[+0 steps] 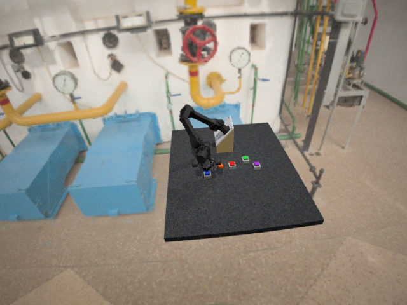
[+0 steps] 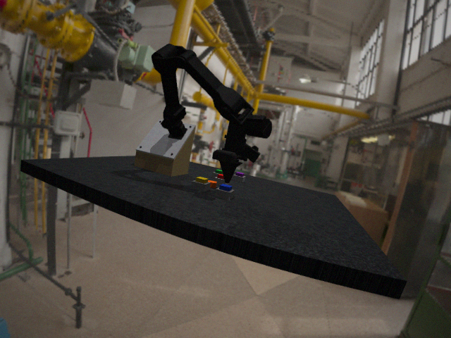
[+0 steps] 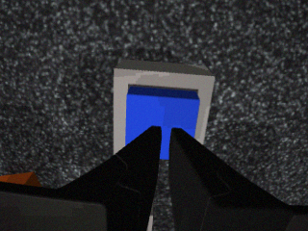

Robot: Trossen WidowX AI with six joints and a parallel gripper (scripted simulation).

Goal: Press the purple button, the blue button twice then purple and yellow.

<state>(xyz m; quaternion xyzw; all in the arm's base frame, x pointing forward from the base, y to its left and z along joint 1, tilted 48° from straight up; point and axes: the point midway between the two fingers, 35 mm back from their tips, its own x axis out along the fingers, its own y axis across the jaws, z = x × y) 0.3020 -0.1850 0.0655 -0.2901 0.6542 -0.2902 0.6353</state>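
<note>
My gripper tip is 20 mm above the blue button. Also, from my gripper tip: yellow button 100 mm behind, 20 mm to the left, 20 mm below; orange block 90 mm behind, 100 mm to the left, 40 mm below; red button 80 mm behind, 180 mm to the left, 20 mm below.
</note>
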